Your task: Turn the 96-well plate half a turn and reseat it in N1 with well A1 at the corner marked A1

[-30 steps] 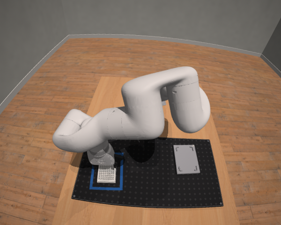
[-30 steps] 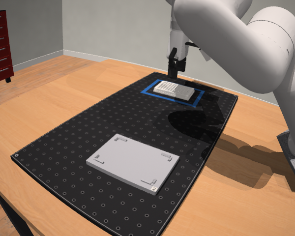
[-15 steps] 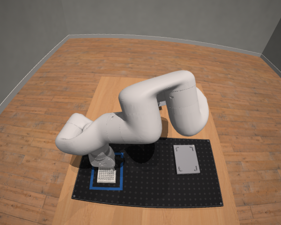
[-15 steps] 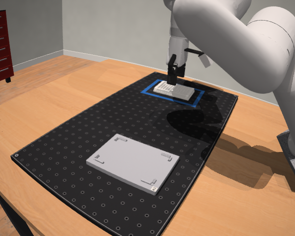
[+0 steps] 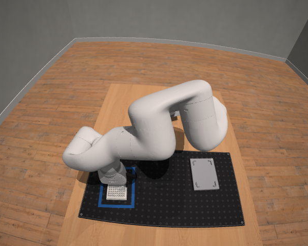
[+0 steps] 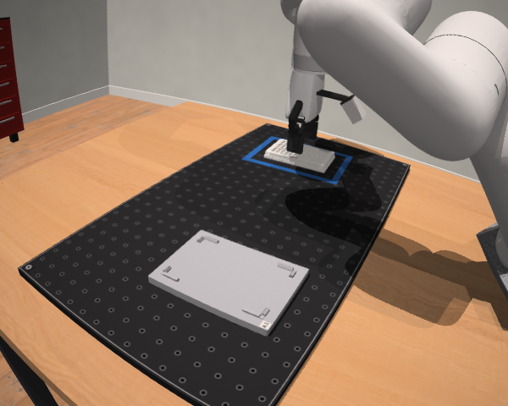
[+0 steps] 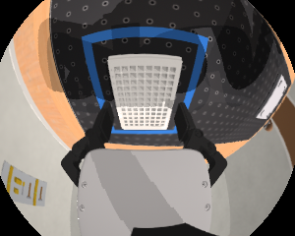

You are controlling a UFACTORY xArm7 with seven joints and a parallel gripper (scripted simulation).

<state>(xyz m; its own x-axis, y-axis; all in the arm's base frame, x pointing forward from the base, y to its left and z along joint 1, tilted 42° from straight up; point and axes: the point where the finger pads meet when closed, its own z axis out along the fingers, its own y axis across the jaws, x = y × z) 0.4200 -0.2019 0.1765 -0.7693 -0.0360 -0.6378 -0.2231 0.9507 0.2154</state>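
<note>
The white 96-well plate is 3 cm below my hand. The rest, counted from my hand: grey plate nest N1: 37 cm to the left, 16 cm behind, 3 cm below; then A1 label: 40 cm to the left, 24 cm behind, 3 cm below.
</note>
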